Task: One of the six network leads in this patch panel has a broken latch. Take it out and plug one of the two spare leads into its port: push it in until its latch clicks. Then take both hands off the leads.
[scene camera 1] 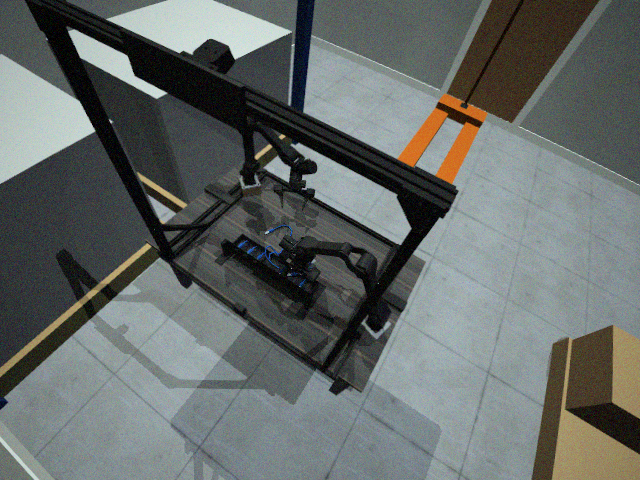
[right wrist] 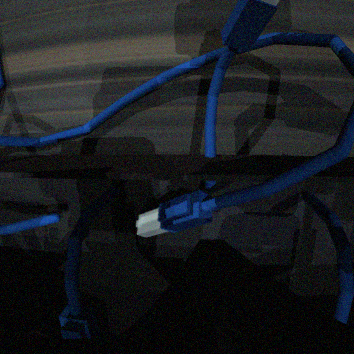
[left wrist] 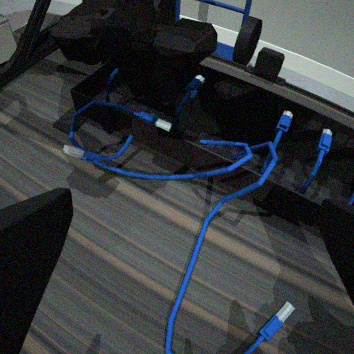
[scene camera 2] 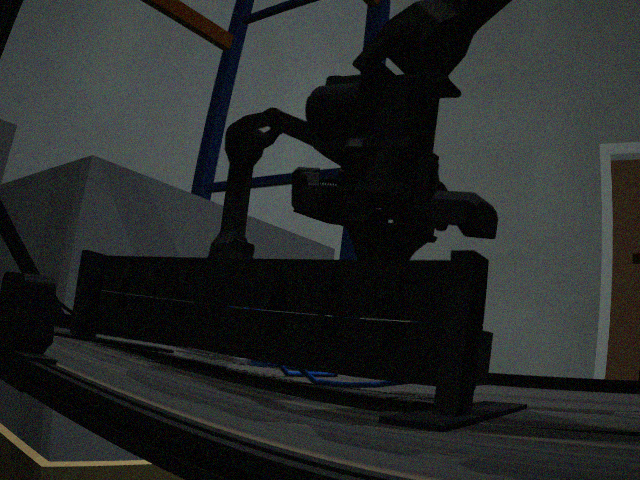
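The black patch panel stands across the wooden table. Several blue leads are plugged into it; three show in the left wrist view. One loose blue lead's white-tipped plug lies on the panel, just below my right gripper, which is shut and holds nothing. A second loose plug lies on the table by the panel. A third loose plug lies nearer the left wrist camera. My left gripper is open and empty, well back from the panel.
A black gantry frame spans the table, with posts at the corners. A blue post and an orange floor marking lie beyond the table. Loose cable loops cross the table in front of the panel.
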